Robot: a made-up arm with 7 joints.
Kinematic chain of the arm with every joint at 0, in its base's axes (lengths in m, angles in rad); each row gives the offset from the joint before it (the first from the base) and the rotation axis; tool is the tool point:
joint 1: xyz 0 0 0.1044 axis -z
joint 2: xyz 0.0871 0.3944 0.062 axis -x
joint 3: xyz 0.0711 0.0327 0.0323 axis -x
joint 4: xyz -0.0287 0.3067 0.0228 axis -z
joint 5: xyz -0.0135 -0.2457 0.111 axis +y
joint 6: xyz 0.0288 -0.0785 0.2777 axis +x
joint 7: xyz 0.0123 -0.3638 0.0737 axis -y
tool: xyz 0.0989 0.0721 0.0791
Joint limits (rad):
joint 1: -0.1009..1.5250
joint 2: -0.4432..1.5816
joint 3: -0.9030..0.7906
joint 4: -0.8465..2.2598
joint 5: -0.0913..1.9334
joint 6: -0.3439..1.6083
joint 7: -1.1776..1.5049
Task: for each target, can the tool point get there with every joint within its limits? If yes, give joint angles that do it. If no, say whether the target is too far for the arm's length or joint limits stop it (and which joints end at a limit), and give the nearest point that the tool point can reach.
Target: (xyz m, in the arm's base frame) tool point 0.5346 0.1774 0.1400
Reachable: yes | joints 0.4508 0.1669 -0.6174 -0.5986 1.3998 1.3822 -0.6345
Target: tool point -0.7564 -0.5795 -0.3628
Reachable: no: joint limits stop it (at a limit: joint 1, joint 2, joint 3, joint 4, joint 5) | nearest point -0.4838 -0.0986 -0.2220 | short by 0.570 m
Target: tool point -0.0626 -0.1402 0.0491
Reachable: yes | joints 1.3824 -0.2643 -0.7330 0.3885 0.5966 0.3951 0.2590
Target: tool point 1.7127 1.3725 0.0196
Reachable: no: too far | nearest point 1.1246 0.9012 0.0812 | short by 0.756 m
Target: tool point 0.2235 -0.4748 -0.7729
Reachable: no: joint limits stop it (at a limit: joint 1, joint 2, joint 3) | nearest point 0.2809 -0.3180 -0.2042 | short by 0.593 m
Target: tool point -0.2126 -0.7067 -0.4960
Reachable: no: joint limits stop it (at a limit: joint 1, joint 2, joint 3) | nearest point 0.0193 -0.4613 -0.0673 | short by 0.546 m
